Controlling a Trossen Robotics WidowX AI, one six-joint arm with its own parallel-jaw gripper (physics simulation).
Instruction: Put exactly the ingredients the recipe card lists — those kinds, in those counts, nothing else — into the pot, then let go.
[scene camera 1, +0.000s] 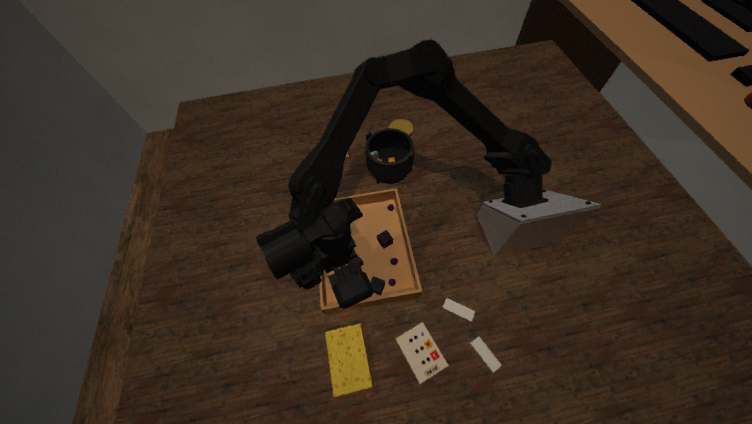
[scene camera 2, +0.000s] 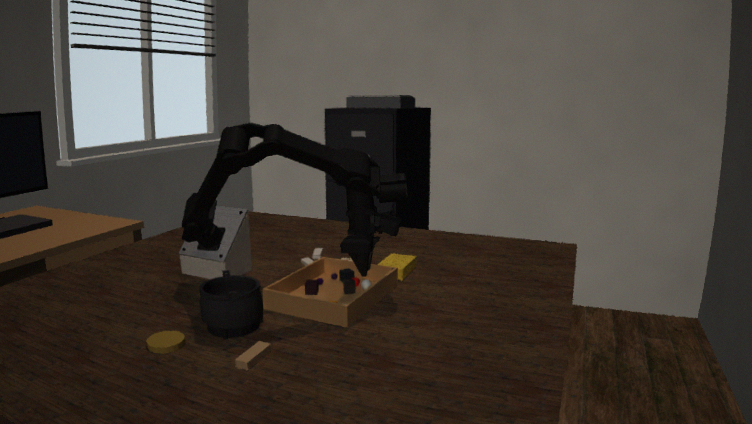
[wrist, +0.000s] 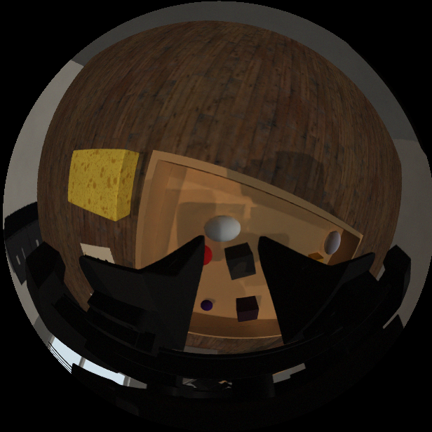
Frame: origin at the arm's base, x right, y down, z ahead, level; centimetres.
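Where they show: gripper, between the fingertips: (scene camera 1: 340, 269) (scene camera 2: 365, 273); arm's base, origin of its link: (scene camera 1: 524, 201) (scene camera 2: 211, 239).
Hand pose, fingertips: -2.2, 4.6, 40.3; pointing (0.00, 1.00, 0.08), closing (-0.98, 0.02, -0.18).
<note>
Things, the pixels of their top centre, and the offset from my fingertips, as dx, dy, dz.
- wooden tray, centre of its top: (scene camera 1: 362, 242) (scene camera 2: 333, 278) +4.7, +0.3, -5.8
- red ball, centre of its top: (scene camera 2: 355, 277) -1.9, +2.1, -3.4
- dark pot, centre of its top: (scene camera 2: 229, 280) (scene camera 1: 389, 143) +25.9, -4.7, -18.1
- pale piece, centre of its top: (scene camera 1: 373, 153) +28.1, +0.1, -14.4
- recipe card, centre of its top: (scene camera 1: 421, 351) -18.5, +4.7, -11.3
- yellow sponge, centre of its top: (scene camera 1: 347, 358) (scene camera 2: 396, 260) -16.2, +1.8, +2.3
- yellow disc, centre of its top: (scene camera 2: 165, 338) (scene camera 1: 401, 127) +38.0, +3.6, -25.0
- wooden block, centre of its top: (scene camera 2: 253, 351) +35.6, +3.3, -7.1
The gripper (wrist: 231, 239) (scene camera 2: 364, 273) is open and empty, low over the wooden tray (scene camera 1: 409, 247) (scene camera 2: 305, 311) (wrist: 145, 215). In the wrist view a white egg-shaped piece (wrist: 222, 228) lies just beyond the fingertips. A red ball (wrist: 207, 255) (scene camera 2: 356, 281) is partly hidden by the left finger. A black cube (wrist: 240, 260) shows between the fingers. A second pale egg-shaped piece (wrist: 332, 242) and an orange piece (wrist: 315, 257) lie near the tray's right end. The dark pot (scene camera 1: 389, 171) (scene camera 2: 231, 310) holds orange pieces (scene camera 1: 391, 159) and a pale piece (scene camera 1: 374, 154). The recipe card (scene camera 1: 421, 353) shows blue, orange and red symbols, each with two dots.
The tray also holds dark cubes (scene camera 1: 384, 239) (scene camera 1: 377, 284) and small purple balls (scene camera 1: 390, 207) (scene camera 1: 393, 261). A yellow sponge (scene camera 1: 348, 360) (wrist: 100, 182) and two white blocks (scene camera 1: 458, 309) (scene camera 1: 485, 354) lie near the card. A yellow disc (scene camera 2: 165, 341) and a wooden block (scene camera 2: 252, 355) lie near the pot.
</note>
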